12 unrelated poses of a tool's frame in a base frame.
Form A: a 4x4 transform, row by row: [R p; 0 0 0 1], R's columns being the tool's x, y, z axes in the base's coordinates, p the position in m. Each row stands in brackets.
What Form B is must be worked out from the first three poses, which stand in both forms.
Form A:
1: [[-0.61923 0.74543 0.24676 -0.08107], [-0.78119 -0.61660 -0.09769 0.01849], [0.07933 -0.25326 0.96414 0.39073], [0 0 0 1]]
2: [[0.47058 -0.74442 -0.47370 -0.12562], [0.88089 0.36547 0.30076 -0.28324], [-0.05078 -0.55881 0.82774 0.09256], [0 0 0 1]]
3: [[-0.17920 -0.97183 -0.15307 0.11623], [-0.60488 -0.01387 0.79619 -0.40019], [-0.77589 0.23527 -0.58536 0.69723], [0 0 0 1]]
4: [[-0.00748 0.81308 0.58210 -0.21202], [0.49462 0.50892 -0.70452 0.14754], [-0.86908 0.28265 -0.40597 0.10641], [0 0 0 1]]
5: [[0.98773 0.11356 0.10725 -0.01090], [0.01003 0.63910 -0.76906 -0.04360], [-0.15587 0.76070 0.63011 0.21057], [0 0 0 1]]
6: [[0.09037 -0.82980 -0.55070 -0.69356], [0.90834 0.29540 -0.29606 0.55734], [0.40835 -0.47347 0.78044 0.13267], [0 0 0 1]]
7: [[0.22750 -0.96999 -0.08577 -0.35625], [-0.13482 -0.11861 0.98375 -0.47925], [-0.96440 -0.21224 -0.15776 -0.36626], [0 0 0 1]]
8: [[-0.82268 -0.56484 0.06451 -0.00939], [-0.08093 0.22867 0.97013 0.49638], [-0.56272 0.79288 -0.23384 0.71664], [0 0 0 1]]
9: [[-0.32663 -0.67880 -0.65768 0.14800], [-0.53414 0.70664 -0.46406 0.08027], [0.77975 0.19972 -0.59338 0.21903], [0 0 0 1]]
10: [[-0.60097 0.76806 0.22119 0.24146], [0.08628 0.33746 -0.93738 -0.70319], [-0.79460 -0.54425 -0.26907 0.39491], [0 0 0 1]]
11: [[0.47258 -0.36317 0.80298 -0.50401], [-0.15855 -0.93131 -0.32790 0.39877], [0.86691 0.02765 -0.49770 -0.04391], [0 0 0 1]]
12: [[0.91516 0.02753 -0.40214 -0.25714], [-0.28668 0.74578 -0.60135 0.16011], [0.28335 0.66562 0.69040 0.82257], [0 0 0 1]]
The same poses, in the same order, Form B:
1:
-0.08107 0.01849 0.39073
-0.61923 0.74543 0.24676
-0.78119 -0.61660 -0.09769
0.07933 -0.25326 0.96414

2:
-0.12562 -0.28324 0.09256
0.47058 -0.74442 -0.47370
0.88089 0.36547 0.30076
-0.05078 -0.55881 0.82774

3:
0.11623 -0.40019 0.69723
-0.17920 -0.97183 -0.15307
-0.60488 -0.01387 0.79619
-0.77589 0.23527 -0.58536

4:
-0.21202 0.14754 0.10641
-0.00748 0.81308 0.58210
0.49462 0.50892 -0.70452
-0.86908 0.28265 -0.40597

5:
-0.01090 -0.04360 0.21057
0.98773 0.11356 0.10725
0.01003 0.63910 -0.76906
-0.15587 0.76070 0.63011

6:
-0.69356 0.55734 0.13267
0.09037 -0.82980 -0.55070
0.90834 0.29540 -0.29606
0.40835 -0.47347 0.78044

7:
-0.35625 -0.47925 -0.36626
0.22750 -0.96999 -0.08577
-0.13482 -0.11861 0.98375
-0.96440 -0.21224 -0.15776

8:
-0.00939 0.49638 0.71664
-0.82268 -0.56484 0.06451
-0.08093 0.22867 0.97013
-0.56272 0.79288 -0.23384

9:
0.14800 0.08027 0.21903
-0.32663 -0.67880 -0.65768
-0.53414 0.70664 -0.46406
0.77975 0.19972 -0.59338

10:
0.24146 -0.70319 0.39491
-0.60097 0.76806 0.22119
0.08628 0.33746 -0.93738
-0.79460 -0.54425 -0.26907

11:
-0.50401 0.39877 -0.04391
0.47258 -0.36317 0.80298
-0.15855 -0.93131 -0.32790
0.86691 0.02765 -0.49770

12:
-0.25714 0.16011 0.82257
0.91516 0.02753 -0.40214
-0.28668 0.74578 -0.60135
0.28335 0.66562 0.69040

